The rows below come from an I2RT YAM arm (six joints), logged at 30 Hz.
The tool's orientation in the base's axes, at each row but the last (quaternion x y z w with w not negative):
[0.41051 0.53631 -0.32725 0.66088]
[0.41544 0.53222 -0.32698 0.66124]
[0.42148 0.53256 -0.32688 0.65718]
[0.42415 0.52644 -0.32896 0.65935]
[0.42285 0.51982 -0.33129 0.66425]
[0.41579 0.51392 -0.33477 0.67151]
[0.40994 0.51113 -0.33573 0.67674]
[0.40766 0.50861 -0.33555 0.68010]
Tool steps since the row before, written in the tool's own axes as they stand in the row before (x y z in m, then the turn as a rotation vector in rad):
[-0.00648 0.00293 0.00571 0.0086 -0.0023 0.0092]
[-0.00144 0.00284 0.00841 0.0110 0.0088 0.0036]
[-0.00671 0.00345 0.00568 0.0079 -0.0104 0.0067]
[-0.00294 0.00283 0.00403 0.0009 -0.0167 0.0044]
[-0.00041 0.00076 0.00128 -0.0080 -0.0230 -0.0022]
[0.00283 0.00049 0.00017 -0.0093 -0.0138 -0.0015]
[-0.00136 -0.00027 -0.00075 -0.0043 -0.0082 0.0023]
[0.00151 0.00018 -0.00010 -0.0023 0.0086 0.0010]
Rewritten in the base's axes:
[0.00371 -0.00384 0.00740 0.0039 -0.0092 -0.0080]
[0.00580 -0.00631 0.00272 0.0117 0.0008 -0.0086]
[0.00397 -0.00377 0.00770 -0.0046 -0.0104 -0.0093]
[0.00349 -0.00249 0.00381 -0.0127 -0.0111 -0.0041]
[0.00110 -0.00084 0.00069 -0.0231 -0.0077 0.0025]
[0.00120 -0.00001 -0.00261 -0.0150 -0.0044 0.0059]
[-0.00089 0.00060 0.00115 -0.0073 -0.0055 0.0027]
[0.00050 0.00011 -0.00143 0.0073 0.0030 0.0042]

